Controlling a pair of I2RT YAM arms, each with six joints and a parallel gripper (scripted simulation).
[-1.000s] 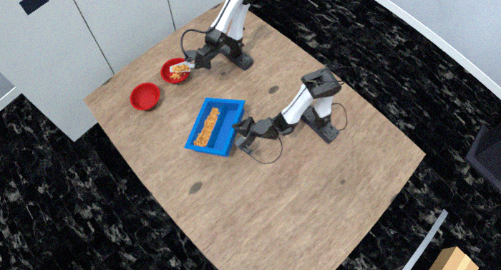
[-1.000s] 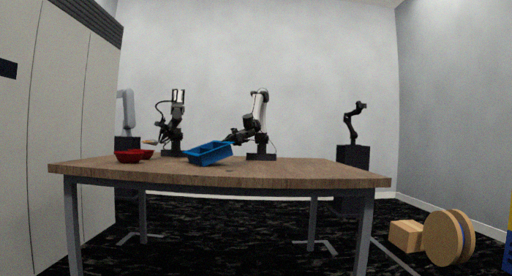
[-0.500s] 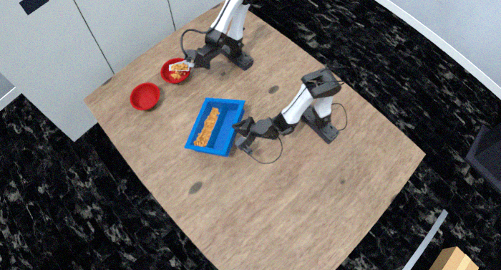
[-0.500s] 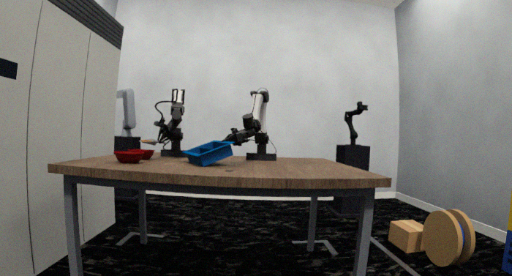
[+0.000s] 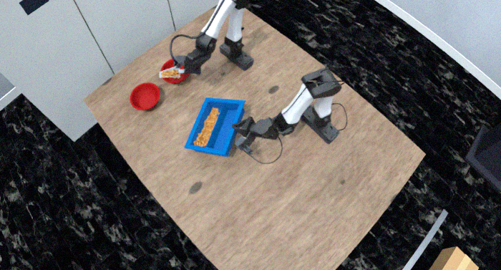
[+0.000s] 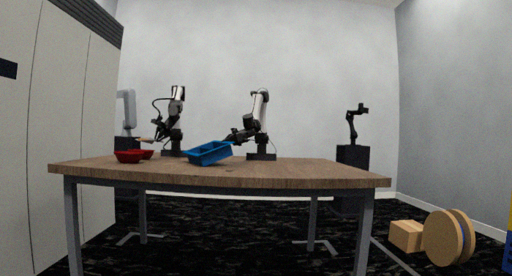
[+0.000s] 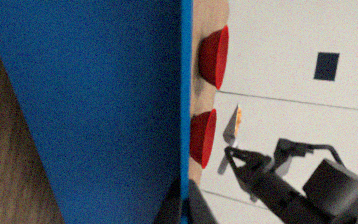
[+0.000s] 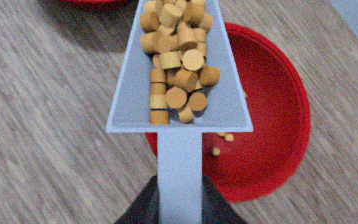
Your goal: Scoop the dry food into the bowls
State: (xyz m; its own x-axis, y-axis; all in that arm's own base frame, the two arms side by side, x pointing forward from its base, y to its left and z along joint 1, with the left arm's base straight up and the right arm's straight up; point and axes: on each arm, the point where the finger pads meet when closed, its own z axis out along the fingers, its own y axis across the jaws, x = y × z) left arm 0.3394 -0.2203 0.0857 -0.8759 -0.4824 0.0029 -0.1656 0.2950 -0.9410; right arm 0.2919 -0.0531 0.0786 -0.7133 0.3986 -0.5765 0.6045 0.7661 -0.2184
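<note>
My left hand is 8 cm to the left of the blue box, 5 cm above it and 4 cm short of it. The rest, counted from my left hand: grey scoop: 42 cm to the right, 1 cm below.
</note>
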